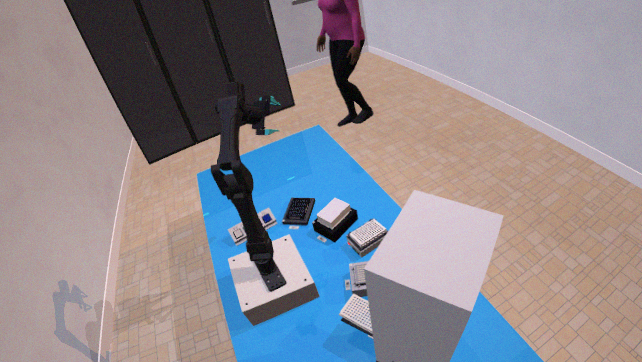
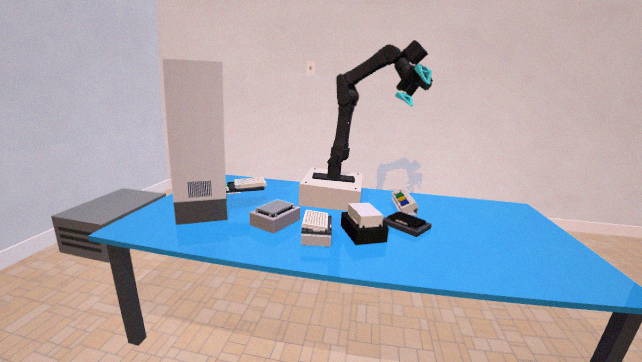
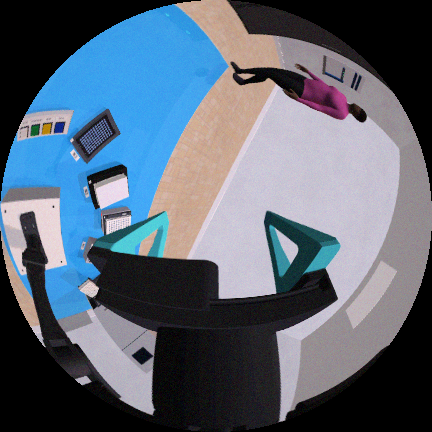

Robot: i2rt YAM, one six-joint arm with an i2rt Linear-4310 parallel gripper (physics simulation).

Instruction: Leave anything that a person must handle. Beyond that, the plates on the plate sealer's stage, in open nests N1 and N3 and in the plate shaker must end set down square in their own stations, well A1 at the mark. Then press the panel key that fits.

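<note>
My gripper [image 1: 278, 117] [image 2: 419, 91] [image 3: 215, 216] is open and empty, high above the table's far end. A black plate [image 1: 300, 210] [image 2: 407, 220] [image 3: 95, 136] lies in a dark low nest. A thick white block [image 1: 334, 212] [image 2: 365, 214] [image 3: 111, 191] sits on a black station. A white well plate [image 1: 368, 233] [image 2: 316, 220] [image 3: 118, 222] tops a pale station; its seating is unclear. A grey-topped station [image 2: 276, 207] stands beside it. Another white plate [image 1: 357, 312] [image 2: 250, 183] [image 3: 90, 288] lies by the tall housing, partly hidden. The key panel [image 3: 53, 128] shows white, green, yellow and blue keys. Well A1 marks are too small to read.
The tall grey-white housing [image 1: 435, 240] [image 2: 195, 120] rises beside the stations and hides part of them. The arm's white base [image 2: 330, 194] stands behind them. A person in pink [image 1: 342, 50] [image 3: 320, 95] stands beyond the table's far end, near dark cabinets [image 1: 175, 75].
</note>
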